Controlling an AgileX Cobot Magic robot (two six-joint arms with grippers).
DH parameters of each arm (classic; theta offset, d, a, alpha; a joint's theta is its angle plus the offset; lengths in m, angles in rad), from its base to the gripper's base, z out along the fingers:
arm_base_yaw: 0 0.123 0 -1.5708
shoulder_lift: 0.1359 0 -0.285 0
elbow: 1.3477 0 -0.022 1.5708
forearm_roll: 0 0.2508 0 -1.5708
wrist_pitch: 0 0 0.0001 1.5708
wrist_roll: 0 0.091 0 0
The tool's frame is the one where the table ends.
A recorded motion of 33 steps. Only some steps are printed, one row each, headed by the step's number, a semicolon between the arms.
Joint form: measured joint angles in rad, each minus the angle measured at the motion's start. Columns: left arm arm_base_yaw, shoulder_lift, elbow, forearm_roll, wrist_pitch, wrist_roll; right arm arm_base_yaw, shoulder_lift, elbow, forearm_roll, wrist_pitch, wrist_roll.
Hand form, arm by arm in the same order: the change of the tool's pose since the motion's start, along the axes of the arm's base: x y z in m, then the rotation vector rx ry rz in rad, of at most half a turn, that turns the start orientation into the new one. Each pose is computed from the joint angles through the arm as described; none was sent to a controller.
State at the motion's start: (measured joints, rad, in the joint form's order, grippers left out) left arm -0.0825 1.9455 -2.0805 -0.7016 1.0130 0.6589; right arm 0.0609 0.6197 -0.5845 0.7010 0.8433 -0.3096
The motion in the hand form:
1: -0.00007 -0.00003 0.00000 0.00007 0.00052 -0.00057; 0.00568 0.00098 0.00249 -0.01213 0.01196 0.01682
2: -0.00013 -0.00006 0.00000 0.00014 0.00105 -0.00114; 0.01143 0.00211 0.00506 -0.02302 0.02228 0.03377
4: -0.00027 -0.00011 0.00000 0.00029 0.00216 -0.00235; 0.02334 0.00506 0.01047 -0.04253 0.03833 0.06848
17: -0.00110 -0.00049 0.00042 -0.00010 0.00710 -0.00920; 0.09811 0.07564 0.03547 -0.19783 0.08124 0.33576
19: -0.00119 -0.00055 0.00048 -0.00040 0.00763 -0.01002; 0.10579 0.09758 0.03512 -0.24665 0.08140 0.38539
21: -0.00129 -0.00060 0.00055 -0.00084 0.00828 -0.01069; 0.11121 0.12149 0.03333 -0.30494 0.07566 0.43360
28: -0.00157 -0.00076 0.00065 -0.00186 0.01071 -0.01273; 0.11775 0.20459 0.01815 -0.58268 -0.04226 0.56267
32: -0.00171 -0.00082 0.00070 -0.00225 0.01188 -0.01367; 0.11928 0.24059 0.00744 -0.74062 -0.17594 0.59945
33: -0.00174 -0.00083 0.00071 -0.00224 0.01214 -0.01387; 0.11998 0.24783 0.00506 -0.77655 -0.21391 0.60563
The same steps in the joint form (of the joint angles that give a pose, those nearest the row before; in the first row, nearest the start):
1: 0.0000 0.0000 -0.0001 -0.0001 0.0009 0.0000; 0.0030 0.0336 -0.0213 -0.0012 0.0095 -0.0143
2: 0.0000 0.0000 -0.0003 -0.0002 0.0017 0.0000; 0.0072 0.0666 -0.0430 -0.0022 0.0177 -0.0277
4: 0.0000 0.0000 -0.0006 -0.0004 0.0036 0.0000; 0.0216 0.1319 -0.0885 -0.0053 0.0293 -0.0504
17: 0.0000 0.0000 -0.0034 -0.0027 0.0137 0.0000; 0.3611 0.5507 -0.4311 -0.1934 -0.0092 0.0327
19: 0.0000 0.0000 -0.0037 -0.0032 0.0147 0.0000; 0.4465 0.6208 -0.4910 -0.2670 -0.0185 0.0821
21: 0.0000 0.0000 -0.0040 -0.0037 0.0158 -0.0002; 0.5340 0.6911 -0.5513 -0.3534 -0.0246 0.1377
28: 0.0000 0.0000 -0.0048 -0.0050 0.0193 -0.0010; 0.8076 0.9246 -0.7447 -0.7500 -0.0339 0.3284
32: 0.0000 0.0000 -0.0051 -0.0054 0.0210 -0.0015; 0.9096 1.0291 -0.8180 -0.9892 -0.0535 0.4040
33: 0.0000 0.0000 -0.0052 -0.0054 0.0214 -0.0016; 0.9282 1.0508 -0.8314 -1.0470 -0.0611 0.4187

